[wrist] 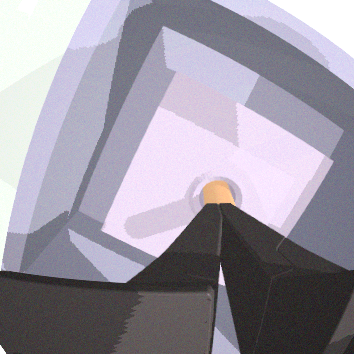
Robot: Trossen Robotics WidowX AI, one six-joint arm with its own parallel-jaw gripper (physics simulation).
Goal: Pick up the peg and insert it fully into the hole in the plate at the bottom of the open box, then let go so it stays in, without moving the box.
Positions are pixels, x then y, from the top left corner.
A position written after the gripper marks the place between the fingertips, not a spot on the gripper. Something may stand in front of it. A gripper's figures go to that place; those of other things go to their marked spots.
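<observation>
Lens distances: the gripper (217,215), 100 mm from the lens; a box (115,69), 140 mm from the lens.
</observation>
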